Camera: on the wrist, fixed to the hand. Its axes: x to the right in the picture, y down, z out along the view.
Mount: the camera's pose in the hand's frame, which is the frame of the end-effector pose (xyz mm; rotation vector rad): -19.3 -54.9 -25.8 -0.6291 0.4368 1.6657
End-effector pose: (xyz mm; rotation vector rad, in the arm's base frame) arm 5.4 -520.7 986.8 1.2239 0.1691 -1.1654
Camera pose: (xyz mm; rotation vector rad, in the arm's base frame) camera -33.4 -482.3 954.0 0.6206 -0.1640 0.5894
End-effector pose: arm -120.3 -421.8 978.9 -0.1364 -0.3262 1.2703
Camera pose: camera -67.0 -454.4 966.6 -1.4308 -0.1741 2.6399
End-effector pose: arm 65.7 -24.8 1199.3 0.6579 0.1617 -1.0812
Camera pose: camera 14.3 -11.9 1164.1 0.2422 0.2338 0.7203
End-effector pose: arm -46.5 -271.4 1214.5 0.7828 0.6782 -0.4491
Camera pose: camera -102.8 -284.2 1187.8 0.5943 0.3238 1.4154
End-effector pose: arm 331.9 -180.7 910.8 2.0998 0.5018 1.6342
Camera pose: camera 301.1 -141.8 870.9 -1.2295 1.6220 -2.0616
